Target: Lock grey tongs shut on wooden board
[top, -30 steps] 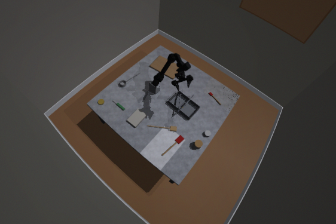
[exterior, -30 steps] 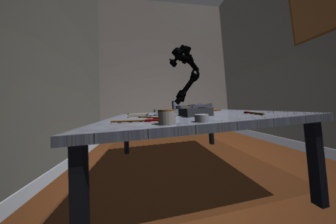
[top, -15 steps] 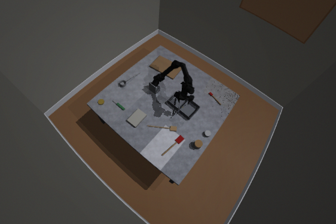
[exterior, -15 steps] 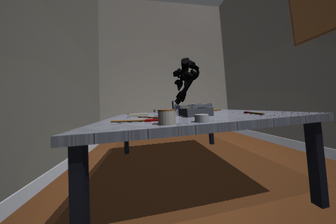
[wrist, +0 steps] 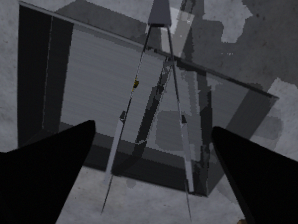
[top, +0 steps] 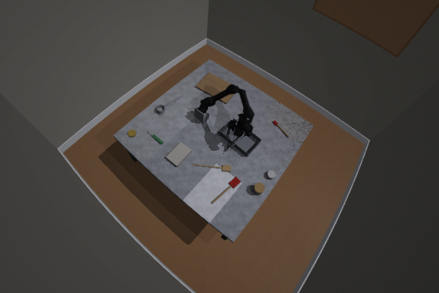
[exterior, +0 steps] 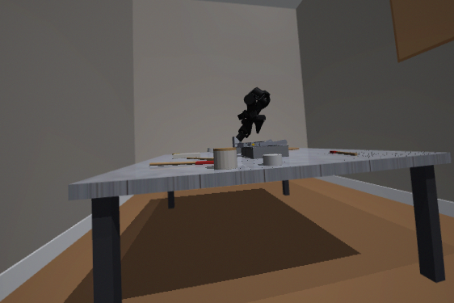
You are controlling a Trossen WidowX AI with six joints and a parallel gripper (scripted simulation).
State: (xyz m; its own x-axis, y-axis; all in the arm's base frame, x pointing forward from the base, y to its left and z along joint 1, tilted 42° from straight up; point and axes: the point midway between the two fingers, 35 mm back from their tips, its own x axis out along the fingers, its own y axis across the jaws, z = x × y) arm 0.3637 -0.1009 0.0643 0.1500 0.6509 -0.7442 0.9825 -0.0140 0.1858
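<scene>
My gripper tip is 1 cm short of the roasting tin, 4 cm to the right of it and 10 cm above it. The rest, counted from my gripper tip: red scraper (16 cm ahead, 39 cm to the right, 12 cm below); then wooden board (46 cm behind, 41 cm to the left, 12 cm below); then beige block (32 cm behind, 37 cm to the right, 12 cm below).
</scene>
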